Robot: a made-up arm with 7 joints.
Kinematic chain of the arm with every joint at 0, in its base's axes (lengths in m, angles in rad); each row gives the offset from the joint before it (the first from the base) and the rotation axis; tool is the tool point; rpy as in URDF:
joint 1: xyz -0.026 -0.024 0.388 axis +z
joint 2: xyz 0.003 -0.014 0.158 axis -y
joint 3: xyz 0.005 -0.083 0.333 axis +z
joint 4: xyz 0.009 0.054 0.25 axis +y
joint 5: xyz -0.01 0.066 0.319 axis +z
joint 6: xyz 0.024 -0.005 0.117 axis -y
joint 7: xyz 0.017 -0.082 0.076 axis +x
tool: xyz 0.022 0.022 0 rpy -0.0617 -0.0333 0.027
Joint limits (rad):
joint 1: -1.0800..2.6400
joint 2: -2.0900..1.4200
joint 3: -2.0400..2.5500
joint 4: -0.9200..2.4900
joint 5: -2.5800..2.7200
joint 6: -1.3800..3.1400
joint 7: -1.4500..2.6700
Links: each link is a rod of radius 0.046 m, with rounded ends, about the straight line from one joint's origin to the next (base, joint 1, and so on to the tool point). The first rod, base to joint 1, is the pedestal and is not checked.
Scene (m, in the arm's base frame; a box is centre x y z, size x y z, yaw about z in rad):
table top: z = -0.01
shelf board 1: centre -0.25 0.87 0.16 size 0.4 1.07 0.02 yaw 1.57
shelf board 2: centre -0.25 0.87 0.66 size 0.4 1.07 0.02 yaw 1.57
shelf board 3: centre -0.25 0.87 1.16 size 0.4 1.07 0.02 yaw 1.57
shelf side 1: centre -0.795 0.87 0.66 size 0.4 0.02 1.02 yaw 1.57
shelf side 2: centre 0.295 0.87 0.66 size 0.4 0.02 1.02 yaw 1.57
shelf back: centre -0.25 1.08 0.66 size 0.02 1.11 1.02 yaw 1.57
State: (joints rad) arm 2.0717 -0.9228 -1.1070 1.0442 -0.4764 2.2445 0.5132
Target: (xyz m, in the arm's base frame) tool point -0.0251 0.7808 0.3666
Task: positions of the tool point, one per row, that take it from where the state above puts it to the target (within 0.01 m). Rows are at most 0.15 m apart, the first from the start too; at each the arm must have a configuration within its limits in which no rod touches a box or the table.
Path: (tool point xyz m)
1: -0.1191 0.7995 0.9226
2: -0.1172 0.7132 0.9261
3: -0.1248 0.6154 0.9143
4: -0.1337 0.5054 0.8950
5: -0.1437 0.5508 0.7609
6: -0.1246 0.5688 0.6212
7: -0.0825 0.5557 0.4865
8: -0.0253 0.5110 0.3666
9: -0.0160 0.6064 0.3538
10: -0.0155 0.6975 0.3547
11: -0.0251 0.7808 0.3666

